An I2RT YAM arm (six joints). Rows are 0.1 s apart.
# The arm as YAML. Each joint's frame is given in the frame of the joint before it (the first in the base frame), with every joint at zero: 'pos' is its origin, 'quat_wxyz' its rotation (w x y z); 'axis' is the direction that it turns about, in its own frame. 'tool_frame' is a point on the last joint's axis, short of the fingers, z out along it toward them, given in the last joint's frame.
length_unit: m
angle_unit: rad
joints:
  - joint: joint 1
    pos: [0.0, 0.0, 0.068]
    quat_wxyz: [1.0, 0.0, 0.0, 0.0]
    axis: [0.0, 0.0, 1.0]
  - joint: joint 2
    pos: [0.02, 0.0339, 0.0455]
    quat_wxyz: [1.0, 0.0, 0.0, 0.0]
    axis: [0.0, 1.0, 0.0]
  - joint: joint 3
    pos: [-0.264, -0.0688, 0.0]
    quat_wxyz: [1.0, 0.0, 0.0, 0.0]
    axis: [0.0, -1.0, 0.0]
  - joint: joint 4
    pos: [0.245, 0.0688, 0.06]
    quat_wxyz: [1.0, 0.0, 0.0, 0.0]
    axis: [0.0, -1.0, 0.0]
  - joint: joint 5
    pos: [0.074, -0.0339, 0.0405]
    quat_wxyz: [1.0, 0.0, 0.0, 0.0]
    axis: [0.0, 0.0, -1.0]
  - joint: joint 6
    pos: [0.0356, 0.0, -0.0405]
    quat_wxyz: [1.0, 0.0, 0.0, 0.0]
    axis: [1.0, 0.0, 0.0]
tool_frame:
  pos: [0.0, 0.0, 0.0]
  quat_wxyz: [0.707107, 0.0, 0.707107, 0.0]
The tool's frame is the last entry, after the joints.
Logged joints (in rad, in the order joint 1, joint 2, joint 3, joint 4, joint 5, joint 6), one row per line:
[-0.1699, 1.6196, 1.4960, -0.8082, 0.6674, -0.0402]
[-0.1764, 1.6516, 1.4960, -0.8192, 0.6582, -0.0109]
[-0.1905, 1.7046, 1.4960, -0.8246, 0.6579, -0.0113]
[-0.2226, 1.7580, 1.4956, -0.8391, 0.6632, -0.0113]
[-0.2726, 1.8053, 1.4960, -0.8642, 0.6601, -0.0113]
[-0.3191, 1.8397, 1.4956, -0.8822, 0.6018, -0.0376]
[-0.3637, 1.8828, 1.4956, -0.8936, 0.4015, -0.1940]
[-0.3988, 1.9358, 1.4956, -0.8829, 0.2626, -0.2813]
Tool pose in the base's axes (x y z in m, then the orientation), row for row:
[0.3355, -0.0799, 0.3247, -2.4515, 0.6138, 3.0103]
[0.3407, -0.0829, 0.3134, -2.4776, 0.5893, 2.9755]
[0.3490, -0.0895, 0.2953, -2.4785, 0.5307, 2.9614]
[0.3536, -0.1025, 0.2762, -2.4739, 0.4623, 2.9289]
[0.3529, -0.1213, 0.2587, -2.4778, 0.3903, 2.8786]
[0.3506, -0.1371, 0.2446, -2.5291, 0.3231, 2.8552]
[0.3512, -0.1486, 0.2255, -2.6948, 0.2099, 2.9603]
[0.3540, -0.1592, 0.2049, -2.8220, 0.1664, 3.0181]
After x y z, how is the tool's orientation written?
As angles about the fixed x, y, z axes (roll, pitch, yaw), in radians.
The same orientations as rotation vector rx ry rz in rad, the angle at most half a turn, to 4 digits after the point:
[0.4350, 2.4034, -0.9208]
[0.4617, 2.4361, -0.9093]
[0.4625, 2.4938, -0.9276]
[0.4864, 2.5596, -0.9604]
[0.5324, 2.6328, -0.9851]
[0.5360, 2.7182, -0.9302]
[0.3314, 2.8794, -0.6832]
[0.2221, 2.9484, -0.4908]

